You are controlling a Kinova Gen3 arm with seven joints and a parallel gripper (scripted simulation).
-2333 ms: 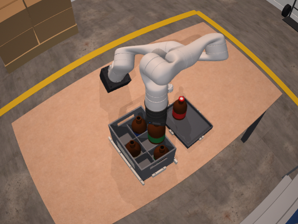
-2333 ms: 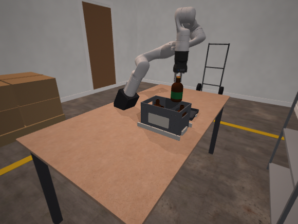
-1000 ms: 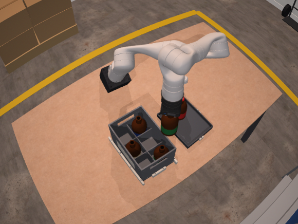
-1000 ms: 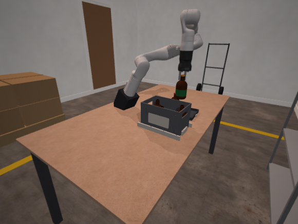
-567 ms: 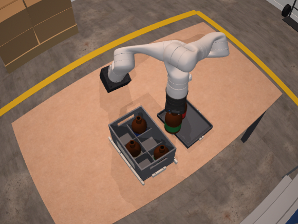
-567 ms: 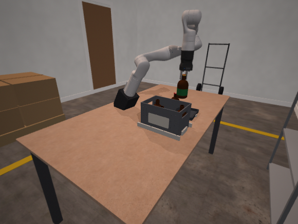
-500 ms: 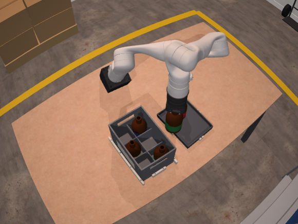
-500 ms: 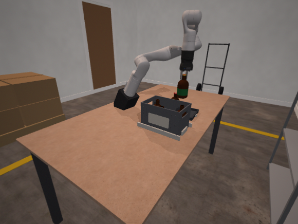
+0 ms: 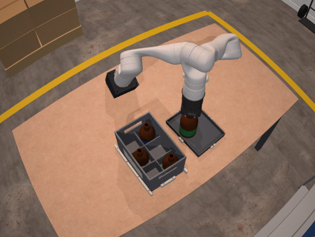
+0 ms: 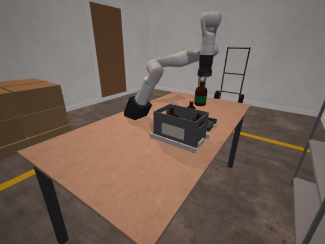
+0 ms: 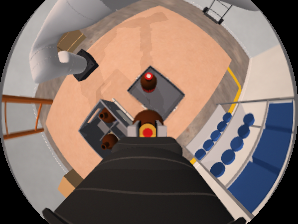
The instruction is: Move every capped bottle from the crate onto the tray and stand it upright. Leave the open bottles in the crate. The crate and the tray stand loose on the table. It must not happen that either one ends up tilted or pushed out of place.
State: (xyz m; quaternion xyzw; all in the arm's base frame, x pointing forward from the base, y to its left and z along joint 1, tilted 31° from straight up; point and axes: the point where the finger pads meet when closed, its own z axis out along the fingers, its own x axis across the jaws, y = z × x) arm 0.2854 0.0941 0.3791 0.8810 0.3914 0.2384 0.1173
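Right now the bottle is 110 mm behind my hand, 110 mm to the left of it and 240 mm below it. Round my hand: dark tray: 60 mm behind, 110 mm to the left, 310 mm below; then dark grey crate: 40 mm behind, 170 mm to the right, 240 mm below.
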